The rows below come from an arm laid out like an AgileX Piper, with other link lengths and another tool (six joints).
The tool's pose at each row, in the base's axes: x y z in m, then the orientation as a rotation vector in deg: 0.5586, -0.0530, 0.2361, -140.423, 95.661, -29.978; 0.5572, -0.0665, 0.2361, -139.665, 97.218, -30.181; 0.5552, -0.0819, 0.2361, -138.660, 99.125, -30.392; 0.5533, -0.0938, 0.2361, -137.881, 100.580, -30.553; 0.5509, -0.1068, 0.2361, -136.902, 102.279, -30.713; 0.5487, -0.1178, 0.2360, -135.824, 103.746, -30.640; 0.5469, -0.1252, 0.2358, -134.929, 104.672, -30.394; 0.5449, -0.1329, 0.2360, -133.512, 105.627, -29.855; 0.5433, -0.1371, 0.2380, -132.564, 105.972, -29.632; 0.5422, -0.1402, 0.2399, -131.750, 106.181, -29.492; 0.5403, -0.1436, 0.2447, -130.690, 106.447, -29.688; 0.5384, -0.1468, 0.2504, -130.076, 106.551, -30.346; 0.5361, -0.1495, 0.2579, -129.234, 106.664, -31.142; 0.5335, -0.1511, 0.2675, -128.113, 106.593, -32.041
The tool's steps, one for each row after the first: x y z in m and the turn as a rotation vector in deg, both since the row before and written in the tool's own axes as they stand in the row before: 0.0120, 0.0063, 0.0007, -0.298, 0.417, 1.057; 0.0137, 0.0073, 0.0008, -0.340, 0.475, 1.328; 0.0106, 0.0057, 0.0006, -0.265, 0.367, 1.014; 0.0116, 0.0064, 0.0006, -0.287, 0.399, 1.215; 0.0098, 0.0053, 0.0007, -0.168, 0.147, 1.180; 0.0066, 0.0038, 0.0005, -0.032, -0.096, 0.870; 0.0070, 0.0038, 0.0001, 0.186, -0.432, 1.179; 0.0041, 0.0019, -0.0019, 0.323, -0.318, 0.662; 0.0031, 0.0012, -0.0018, 0.338, -0.275, 0.531; 0.0038, 0.0010, -0.0048, 0.548, -0.126, 0.663; 0.0037, 0.0006, -0.0057, 0.501, 0.241, 0.321; 0.0035, 0.0001, -0.0075, 0.670, 0.259, 0.437; 0.0028, -0.0007, -0.0097, 0.968, 0.161, 0.509
